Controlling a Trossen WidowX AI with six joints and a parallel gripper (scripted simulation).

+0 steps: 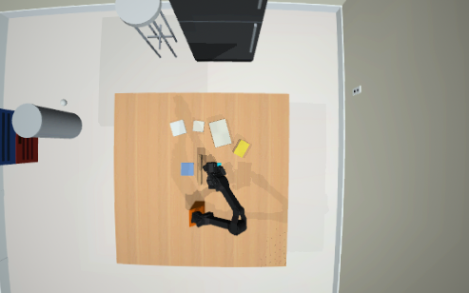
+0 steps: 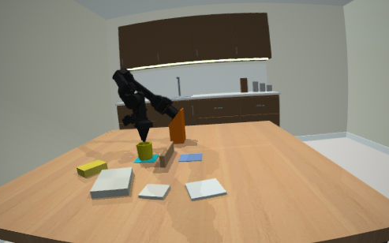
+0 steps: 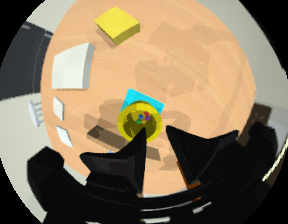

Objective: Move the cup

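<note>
Right now my gripper tip is 40 mm above the olive-yellow cup, 20 mm short of it and 10 mm to the right of it. Round my gripper tip: cyan pad (90 mm below, 20 mm ahead, 10 mm to the left); low wooden bar (110 mm to the left, 60 mm below, 20 mm ahead); grey tray (290 mm ahead, 70 mm below, 10 mm to the right).
</note>
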